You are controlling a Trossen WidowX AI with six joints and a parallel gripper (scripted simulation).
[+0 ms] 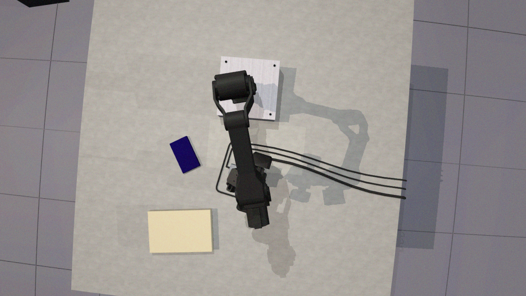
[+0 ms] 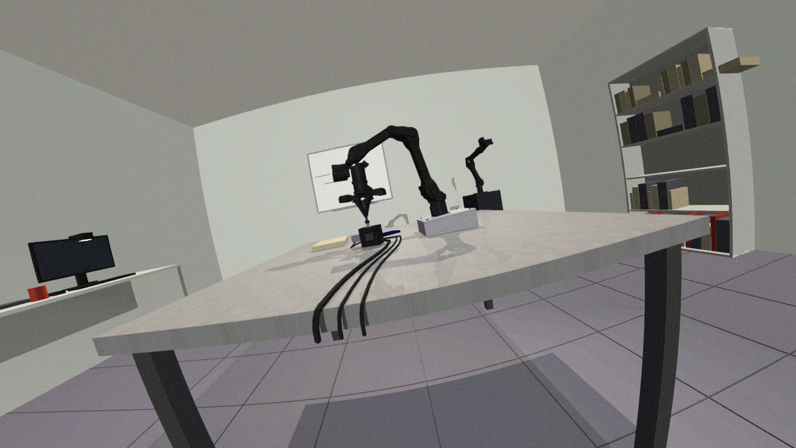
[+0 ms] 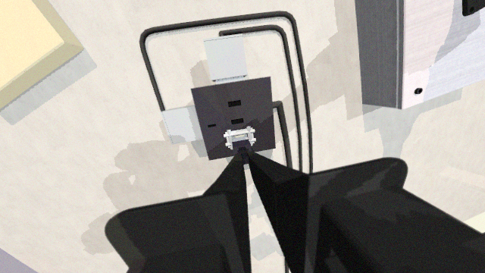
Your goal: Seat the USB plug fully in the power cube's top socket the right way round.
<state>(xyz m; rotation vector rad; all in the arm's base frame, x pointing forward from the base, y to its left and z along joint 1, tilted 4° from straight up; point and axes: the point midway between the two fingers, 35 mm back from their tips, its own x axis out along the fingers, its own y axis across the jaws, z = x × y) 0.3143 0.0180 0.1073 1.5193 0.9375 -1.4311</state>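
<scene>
Right now my gripper tip is 20 mm above the USB plug. From my gripper tip the other things lie so: USB socket (50 mm below); flat blue object (270 mm to the right, 110 mm below, 110 mm behind); pad (310 mm to the right, 190 mm ahead, 110 mm below).
</scene>
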